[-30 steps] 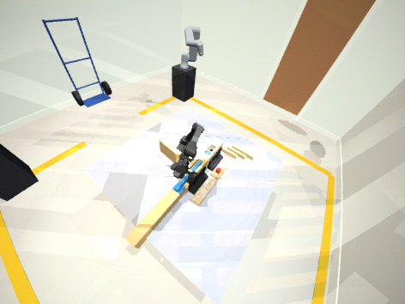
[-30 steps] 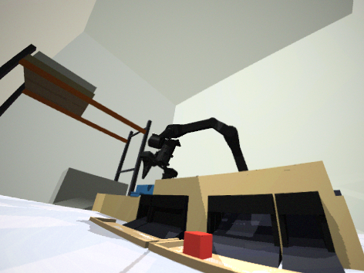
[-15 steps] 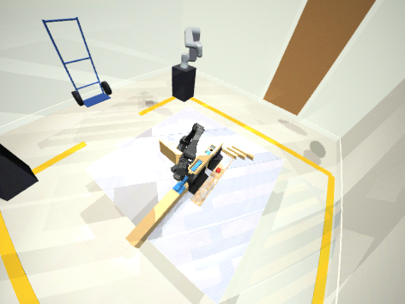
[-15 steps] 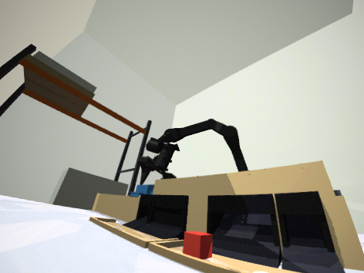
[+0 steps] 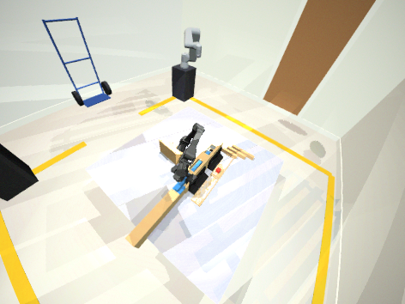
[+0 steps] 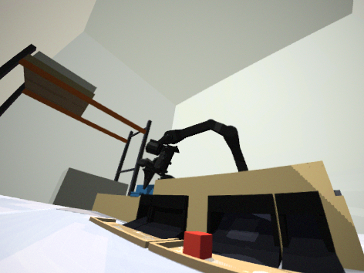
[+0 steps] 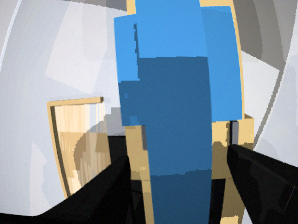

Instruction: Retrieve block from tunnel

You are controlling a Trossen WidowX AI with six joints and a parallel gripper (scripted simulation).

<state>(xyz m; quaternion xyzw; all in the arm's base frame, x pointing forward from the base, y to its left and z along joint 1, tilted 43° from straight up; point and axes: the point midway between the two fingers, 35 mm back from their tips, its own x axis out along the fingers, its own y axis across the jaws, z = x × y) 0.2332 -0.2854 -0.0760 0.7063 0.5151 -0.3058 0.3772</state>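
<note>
Now: the tan covered tunnel 50 mm to the left of my gripper tip, 50 mm below it and 20 mm ahead of it. Round my gripper tip: red cube (320 mm to the left, 130 mm ahead, 100 mm below).
</note>
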